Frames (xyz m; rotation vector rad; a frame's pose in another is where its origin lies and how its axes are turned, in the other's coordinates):
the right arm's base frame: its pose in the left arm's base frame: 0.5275 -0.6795 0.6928 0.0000 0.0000 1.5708
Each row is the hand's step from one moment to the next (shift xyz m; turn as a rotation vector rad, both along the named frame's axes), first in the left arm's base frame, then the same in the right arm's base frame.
Working: the left arm's base frame: its pose in the right arm's base frame: 0.6795 0.5275 -0.6928 0.0000 0.0000 -1.5708

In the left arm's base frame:
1: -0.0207 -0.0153 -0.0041 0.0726 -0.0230 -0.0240
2: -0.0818 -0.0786 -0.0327 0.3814 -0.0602 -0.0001
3: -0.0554 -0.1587 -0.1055 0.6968 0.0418 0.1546
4: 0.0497 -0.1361 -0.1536 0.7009 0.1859 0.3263
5: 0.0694 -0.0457 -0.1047 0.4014 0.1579 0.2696
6: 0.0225 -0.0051 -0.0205 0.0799 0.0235 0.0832
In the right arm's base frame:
1: -0.0153 0.0207 -0.0041 -0.0230 -0.0726 -0.0240
2: -0.0786 0.0818 -0.0327 -0.0602 -0.3814 -0.0001
3: -0.1587 0.0554 -0.1055 0.0418 -0.6968 0.1546
4: -0.1361 -0.0497 -0.1536 0.1859 -0.7009 0.3263
5: -0.0457 -0.0694 -0.1047 0.1579 -0.4014 0.2696
6: -0.0051 -0.0225 -0.0205 0.0235 -0.0799 0.0832

